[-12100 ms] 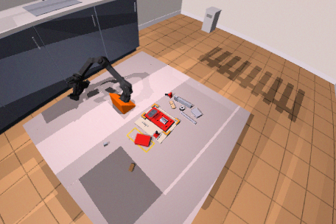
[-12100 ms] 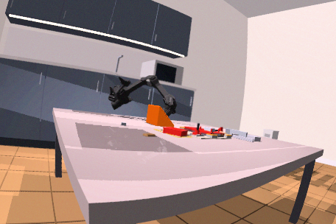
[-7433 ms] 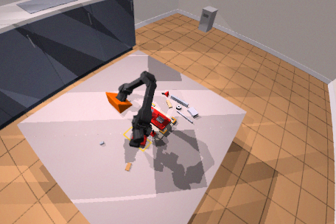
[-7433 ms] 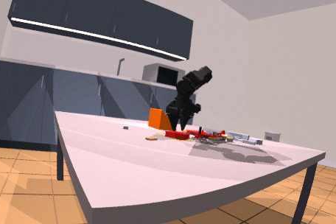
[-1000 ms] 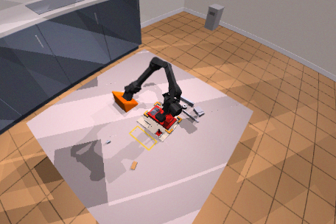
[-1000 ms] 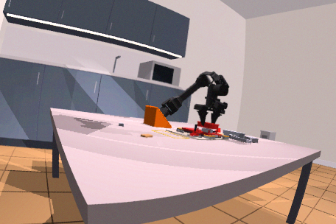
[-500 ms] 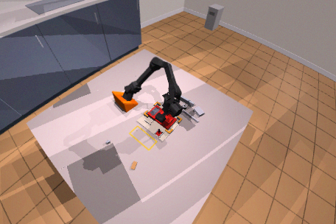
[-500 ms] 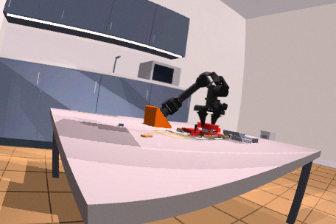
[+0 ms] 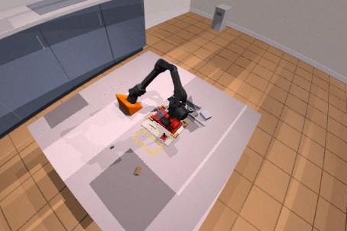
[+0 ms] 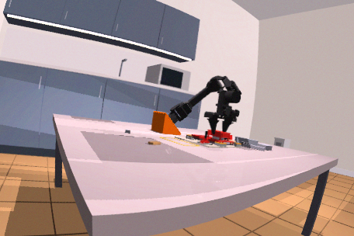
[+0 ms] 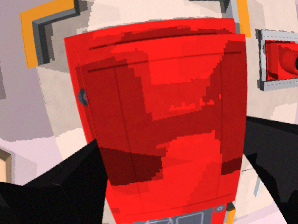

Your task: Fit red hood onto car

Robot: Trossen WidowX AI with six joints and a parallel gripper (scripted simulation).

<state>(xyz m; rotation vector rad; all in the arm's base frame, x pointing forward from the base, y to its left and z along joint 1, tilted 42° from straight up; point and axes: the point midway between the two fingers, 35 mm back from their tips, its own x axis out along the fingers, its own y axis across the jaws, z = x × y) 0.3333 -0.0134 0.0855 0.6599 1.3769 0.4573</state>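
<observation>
My gripper tip is 10 mm below the red hood. The rest, counted from my gripper tip: small brown block 380 mm to the right, 40 mm below, 20 mm ahead; then small grey bit 370 mm to the right, 220 mm behind, 40 mm below.
</observation>
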